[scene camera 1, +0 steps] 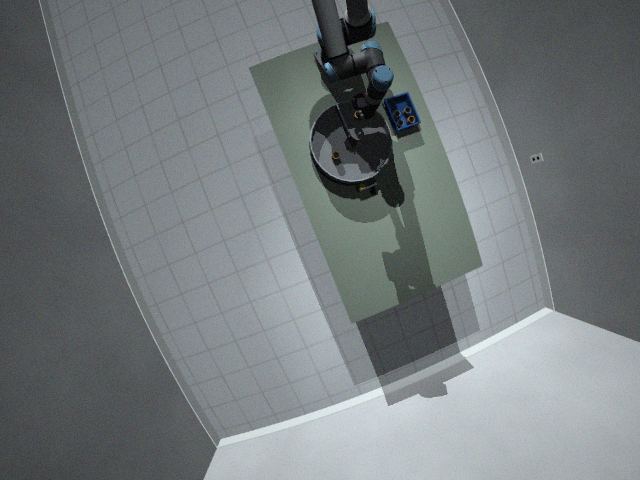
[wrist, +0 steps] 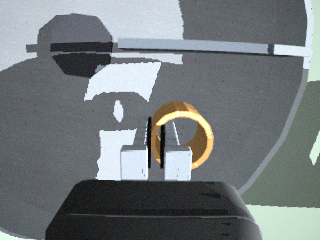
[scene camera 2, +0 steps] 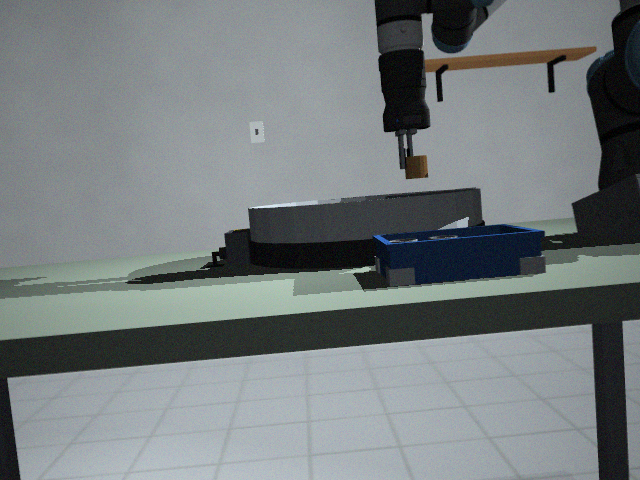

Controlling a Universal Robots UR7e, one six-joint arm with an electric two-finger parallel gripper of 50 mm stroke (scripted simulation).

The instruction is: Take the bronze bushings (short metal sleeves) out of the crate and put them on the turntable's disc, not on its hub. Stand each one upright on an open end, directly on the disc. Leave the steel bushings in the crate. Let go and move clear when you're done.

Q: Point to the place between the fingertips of my gripper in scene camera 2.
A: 407, 168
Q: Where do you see a bronze bushing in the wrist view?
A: At 201, 145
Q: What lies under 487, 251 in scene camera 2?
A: A crate.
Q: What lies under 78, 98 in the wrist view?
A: A turntable disc.
